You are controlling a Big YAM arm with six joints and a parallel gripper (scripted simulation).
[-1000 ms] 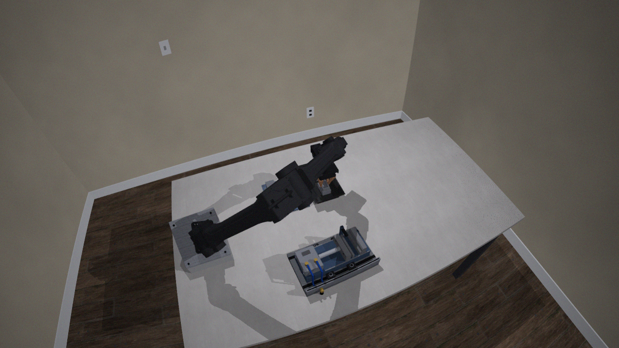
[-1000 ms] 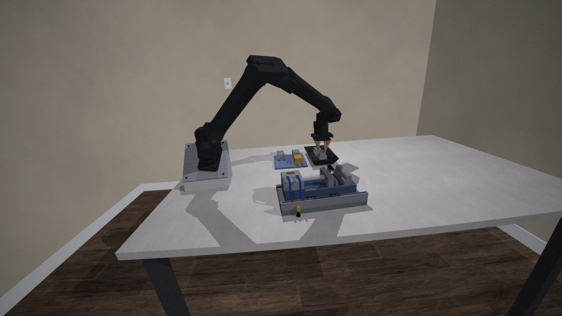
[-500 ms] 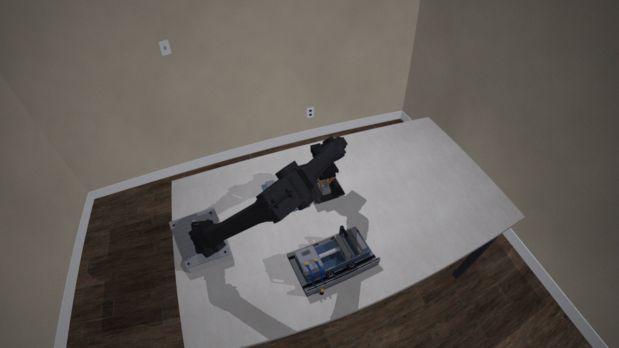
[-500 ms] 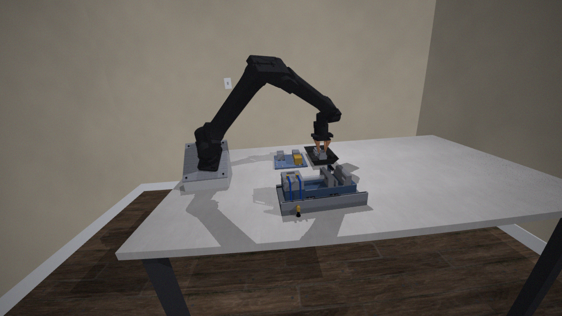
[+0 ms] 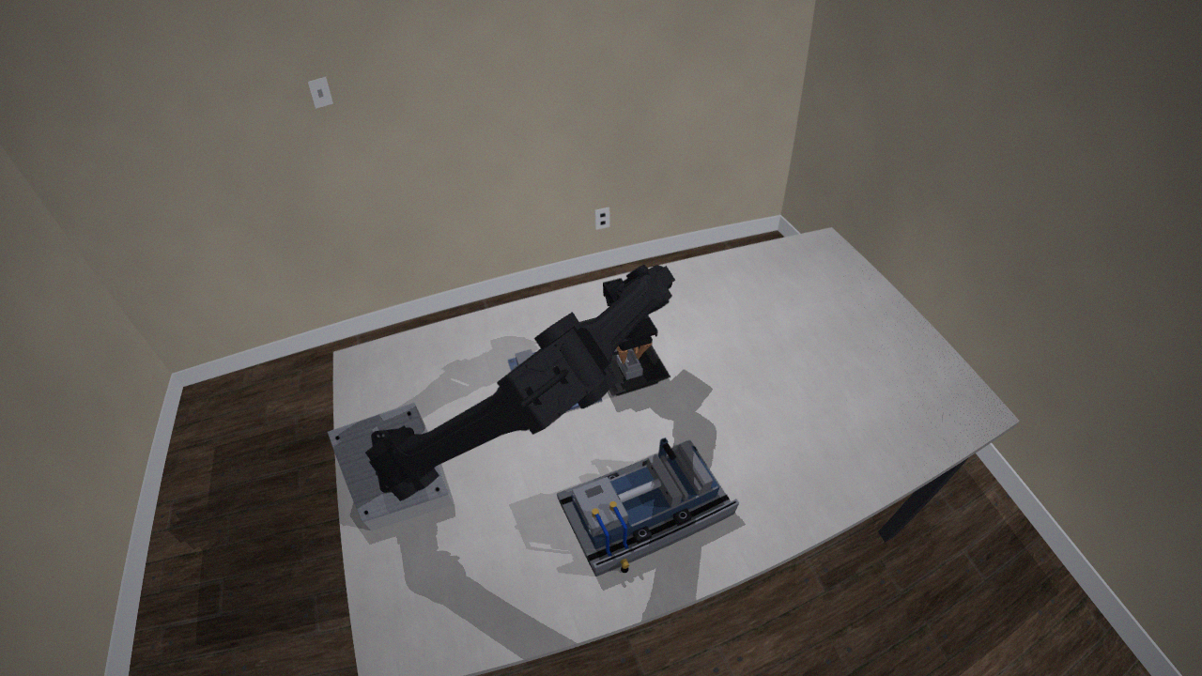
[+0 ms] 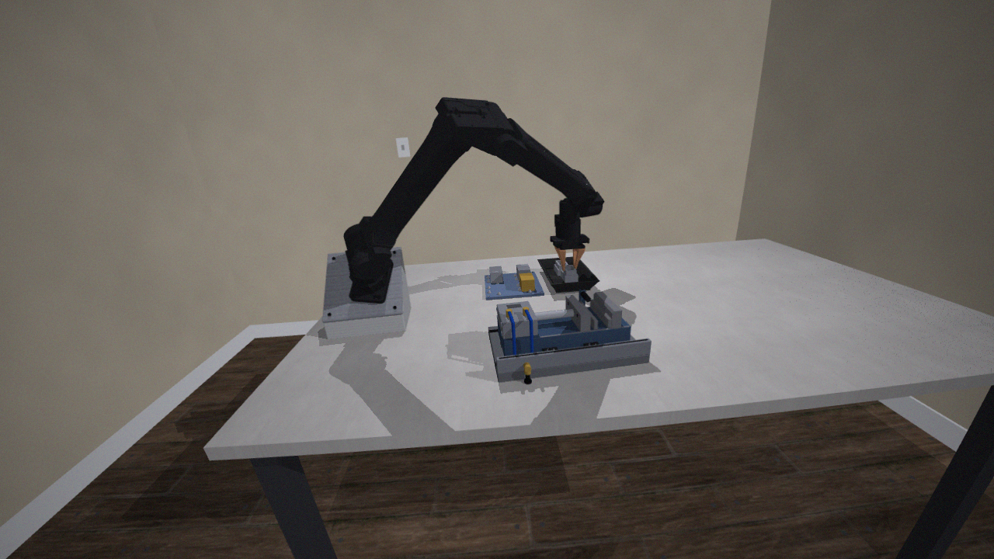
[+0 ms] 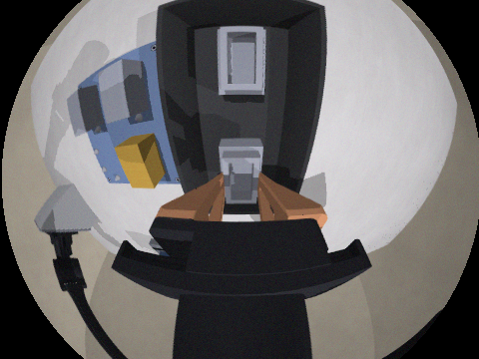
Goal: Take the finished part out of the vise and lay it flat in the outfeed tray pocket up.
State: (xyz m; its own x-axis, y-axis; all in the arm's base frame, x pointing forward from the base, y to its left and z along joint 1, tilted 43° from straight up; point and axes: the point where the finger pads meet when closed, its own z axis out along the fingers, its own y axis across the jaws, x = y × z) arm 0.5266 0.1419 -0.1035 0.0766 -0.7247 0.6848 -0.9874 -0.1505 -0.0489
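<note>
The yellow block lies 130 mm behind my hand and 40 mm below it. From my hand the other things lie so: blue fixture plate (170 mm behind, 40 mm to the left, 60 mm below).
</note>
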